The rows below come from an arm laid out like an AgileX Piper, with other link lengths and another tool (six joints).
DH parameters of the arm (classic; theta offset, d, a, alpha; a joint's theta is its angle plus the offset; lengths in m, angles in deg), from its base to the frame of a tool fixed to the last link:
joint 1: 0 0.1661 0 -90
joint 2: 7.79 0 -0.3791 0
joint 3: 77.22 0 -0.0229 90
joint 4: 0 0.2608 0 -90
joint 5: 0 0 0 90
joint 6: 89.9 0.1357 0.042 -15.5
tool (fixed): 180 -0.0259 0 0
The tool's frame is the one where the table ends.
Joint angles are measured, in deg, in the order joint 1, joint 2, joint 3, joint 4, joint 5, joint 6. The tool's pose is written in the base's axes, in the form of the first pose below.
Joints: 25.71 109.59 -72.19 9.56 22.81 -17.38
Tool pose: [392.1, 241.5, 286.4, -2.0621, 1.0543, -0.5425]
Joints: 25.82 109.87 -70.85 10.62 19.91 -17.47
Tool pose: [392.4, 242.8, 280.6, -2.0330, 1.0622, -0.5532]
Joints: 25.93 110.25 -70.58 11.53 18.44 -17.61
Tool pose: [394.2, 244.8, 278.0, -2.0127, 1.0679, -0.5573]
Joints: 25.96 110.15 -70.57 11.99 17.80 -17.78
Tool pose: [394.9, 245.6, 279.6, -1.9989, 1.0664, -0.5630]
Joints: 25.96 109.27 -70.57 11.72 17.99 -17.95
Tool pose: [392.9, 244.4, 286.3, -1.9943, 1.0526, -0.5724]
